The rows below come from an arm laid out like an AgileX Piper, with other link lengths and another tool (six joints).
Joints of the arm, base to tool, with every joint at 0 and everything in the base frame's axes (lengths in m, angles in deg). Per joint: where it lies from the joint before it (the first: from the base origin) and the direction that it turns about. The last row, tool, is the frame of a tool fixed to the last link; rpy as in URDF.
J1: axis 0 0 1 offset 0 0 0.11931
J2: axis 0 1 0 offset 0 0 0
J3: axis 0 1 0 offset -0.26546 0 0.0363
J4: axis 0.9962 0 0.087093 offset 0.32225 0 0.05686
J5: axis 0 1 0 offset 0 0 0
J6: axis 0.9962 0 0.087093 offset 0.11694 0 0.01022
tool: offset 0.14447 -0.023 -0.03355 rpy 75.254 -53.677 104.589
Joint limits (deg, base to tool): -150..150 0..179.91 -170..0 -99.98..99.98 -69.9..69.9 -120..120
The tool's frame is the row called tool.
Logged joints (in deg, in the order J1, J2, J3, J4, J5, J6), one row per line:
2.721, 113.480, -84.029, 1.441, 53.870, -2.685
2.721, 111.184, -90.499, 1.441, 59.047, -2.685
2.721, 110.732, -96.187, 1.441, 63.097, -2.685
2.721, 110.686, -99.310, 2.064, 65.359, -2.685
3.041, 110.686, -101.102, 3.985, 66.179, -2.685
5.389, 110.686, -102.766, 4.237, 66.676, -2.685
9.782, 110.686, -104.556, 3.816, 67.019, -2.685
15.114, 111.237, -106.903, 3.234, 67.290, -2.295
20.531, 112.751, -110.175, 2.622, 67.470, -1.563
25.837, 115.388, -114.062, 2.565, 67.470, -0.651
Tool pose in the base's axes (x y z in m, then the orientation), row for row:
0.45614, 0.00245, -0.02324, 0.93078, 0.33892, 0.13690, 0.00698
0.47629, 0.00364, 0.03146, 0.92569, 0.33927, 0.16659, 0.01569
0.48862, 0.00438, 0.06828, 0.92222, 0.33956, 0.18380, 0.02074
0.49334, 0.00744, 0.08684, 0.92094, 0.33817, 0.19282, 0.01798
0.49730, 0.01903, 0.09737, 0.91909, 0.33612, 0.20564, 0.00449
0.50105, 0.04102, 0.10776, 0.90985, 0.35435, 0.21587, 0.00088
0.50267, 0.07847, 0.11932, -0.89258, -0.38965, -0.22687, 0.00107
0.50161, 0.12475, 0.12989, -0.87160, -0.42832, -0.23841, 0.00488
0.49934, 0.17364, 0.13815, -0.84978, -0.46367, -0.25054, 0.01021
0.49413, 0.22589, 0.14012, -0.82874, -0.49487, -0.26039, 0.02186
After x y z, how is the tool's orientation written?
As a quaternion, x y z w.
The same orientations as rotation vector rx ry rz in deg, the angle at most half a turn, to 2 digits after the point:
166.80, 60.74, 24.53
164.98, 60.47, 29.69
163.84, 60.33, 32.65
163.90, 60.18, 34.32
164.96, 60.33, 36.91
163.68, 63.75, 38.84
-160.56, -70.09, -40.81
-156.40, -76.86, -42.78
-151.97, -82.92, -44.81
-147.13, -87.86, -46.23

